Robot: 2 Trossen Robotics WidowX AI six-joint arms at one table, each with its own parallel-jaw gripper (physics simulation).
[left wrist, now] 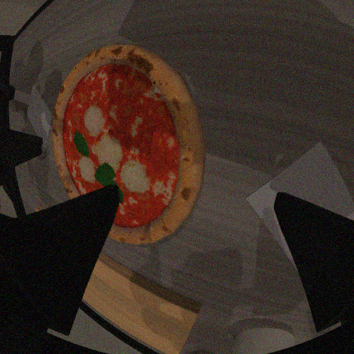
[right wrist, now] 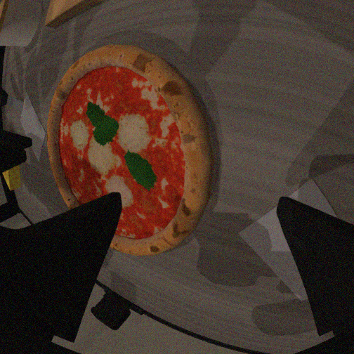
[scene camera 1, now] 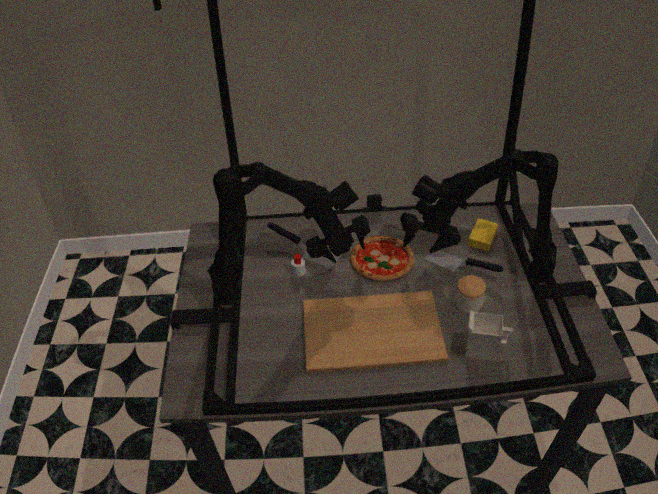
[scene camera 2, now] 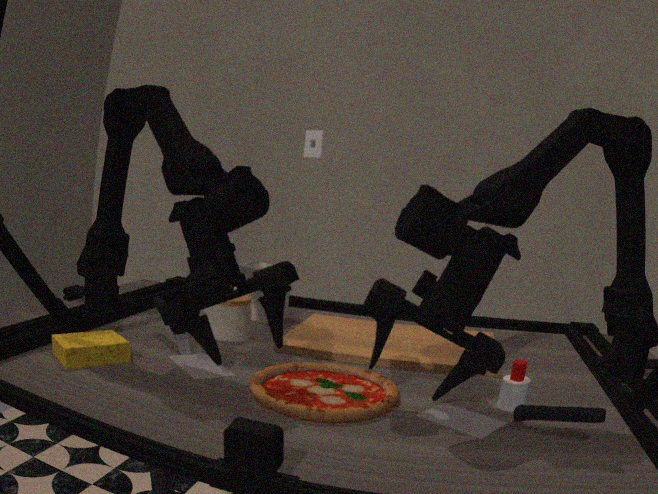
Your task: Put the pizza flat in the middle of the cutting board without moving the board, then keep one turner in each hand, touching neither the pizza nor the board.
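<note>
The pizza (scene camera 1: 382, 258) (scene camera 2: 324, 390) (left wrist: 120, 145) (right wrist: 125, 150) lies flat on the table, beyond the wooden cutting board (scene camera 1: 374, 332) (scene camera 2: 329, 332) in scene camera 1. One turner (scene camera 1: 483, 264) (scene camera 2: 199, 364) lies at the pizza's right in scene camera 1, its blade toward the pizza. The other turner (scene camera 1: 283, 232) (scene camera 2: 559, 413) lies at its left, partly hidden by the right gripper. My left gripper (scene camera 1: 419, 248) (scene camera 2: 249, 355) (left wrist: 200, 197) is open and empty, low between the pizza and the first turner. My right gripper (scene camera 1: 349, 254) (scene camera 2: 402, 383) (right wrist: 203, 203) is open and empty, low between the pizza and the second turner.
A white shaker with a red top (scene camera 1: 298, 265) (scene camera 2: 513, 392) stands near the right gripper. A yellow sponge (scene camera 1: 482, 235) (scene camera 2: 91, 348), a jar with a wooden lid (scene camera 1: 471, 287) and a clear container (scene camera 1: 486, 324) stand at the right in scene camera 1.
</note>
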